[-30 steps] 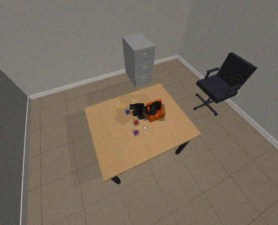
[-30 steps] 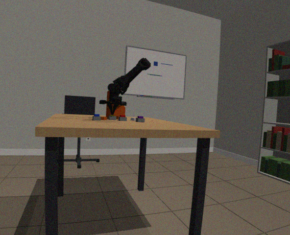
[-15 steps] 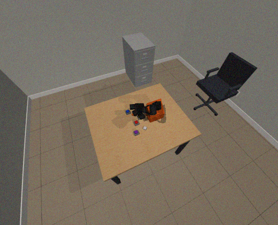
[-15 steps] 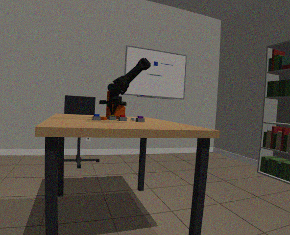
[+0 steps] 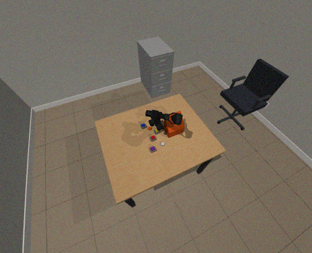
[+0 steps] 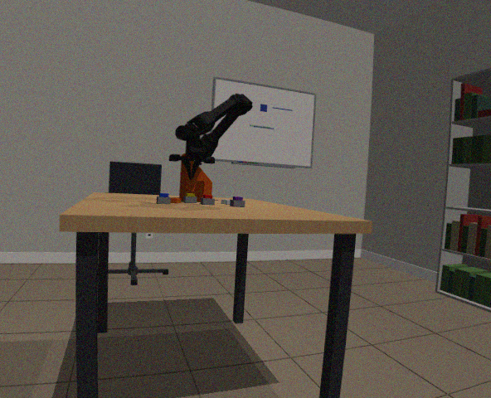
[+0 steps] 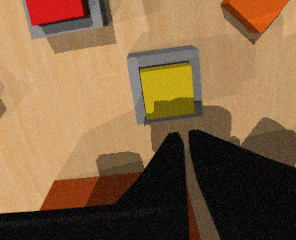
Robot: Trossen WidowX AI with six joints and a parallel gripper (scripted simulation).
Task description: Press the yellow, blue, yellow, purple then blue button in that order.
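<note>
Right now my gripper tip is 100 mm short of the blue button, 130 mm to the left of it and 70 mm above it. From my gripper tip the other things lie so: red button 80 mm ahead, 60 mm to the left, 70 mm below; small orange block 50 mm ahead, 70 mm to the right, 90 mm below; yellow button 70 mm below.
</note>
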